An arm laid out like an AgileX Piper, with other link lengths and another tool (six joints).
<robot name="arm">
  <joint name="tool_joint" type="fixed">
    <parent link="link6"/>
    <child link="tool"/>
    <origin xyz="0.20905 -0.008 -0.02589" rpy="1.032 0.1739 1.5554"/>
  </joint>
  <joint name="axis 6" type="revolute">
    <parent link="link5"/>
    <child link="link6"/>
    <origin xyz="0.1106 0 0.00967"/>
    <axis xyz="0.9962 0 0.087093"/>
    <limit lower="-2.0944" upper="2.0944"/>
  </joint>
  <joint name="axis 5" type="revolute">
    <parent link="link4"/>
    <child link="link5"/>
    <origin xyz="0 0 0"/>
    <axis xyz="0 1 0"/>
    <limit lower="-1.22" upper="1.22"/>
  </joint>
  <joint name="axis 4" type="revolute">
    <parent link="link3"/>
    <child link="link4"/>
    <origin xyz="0.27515 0 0.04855"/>
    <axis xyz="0.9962 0 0.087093"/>
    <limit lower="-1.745" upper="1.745"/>
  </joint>
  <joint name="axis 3" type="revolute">
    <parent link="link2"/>
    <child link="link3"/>
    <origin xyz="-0.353 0 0.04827"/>
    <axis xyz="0 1 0"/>
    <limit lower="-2.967" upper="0"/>
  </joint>
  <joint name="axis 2" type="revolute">
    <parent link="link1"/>
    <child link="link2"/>
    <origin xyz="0 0 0"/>
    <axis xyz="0 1 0"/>
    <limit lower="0" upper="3.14"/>
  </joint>
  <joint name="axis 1" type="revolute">
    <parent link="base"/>
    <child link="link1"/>
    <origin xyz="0 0 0.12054"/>
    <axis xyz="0 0 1"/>
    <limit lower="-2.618" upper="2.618"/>
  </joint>
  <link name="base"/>
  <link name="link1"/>
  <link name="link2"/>
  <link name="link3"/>
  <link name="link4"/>
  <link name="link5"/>
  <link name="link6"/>
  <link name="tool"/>
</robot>
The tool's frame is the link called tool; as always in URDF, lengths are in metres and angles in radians.
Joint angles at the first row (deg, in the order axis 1, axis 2, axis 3, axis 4, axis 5, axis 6):
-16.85, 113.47, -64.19, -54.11, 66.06, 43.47
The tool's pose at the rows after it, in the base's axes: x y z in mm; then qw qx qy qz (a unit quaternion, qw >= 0):
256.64, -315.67, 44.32, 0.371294, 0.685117, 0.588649, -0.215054
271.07, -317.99, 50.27, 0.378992, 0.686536, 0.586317, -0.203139
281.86, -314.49, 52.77, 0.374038, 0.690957, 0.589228, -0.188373
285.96, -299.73, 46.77, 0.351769, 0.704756, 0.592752, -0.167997
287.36, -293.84, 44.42, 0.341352, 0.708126, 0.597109, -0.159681
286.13, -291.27, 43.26, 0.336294, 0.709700, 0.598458, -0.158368
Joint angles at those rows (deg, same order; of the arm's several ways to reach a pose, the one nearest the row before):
-16.85, 113.47, -66.66, -52.27, 67.03, 42.98
-16.85, 113.47, -69.24, -51.48, 67.14, 41.52
-16.85, 113.47, -71.65, -49.26, 67.35, 38.74
-16.85, 113.47, -73.27, -44.79, 67.60, 35.31
-16.85, 113.47, -73.80, -43.05, 67.68, 33.62
-16.85, 113.47, -73.81, -42.44, 67.82, 33.11

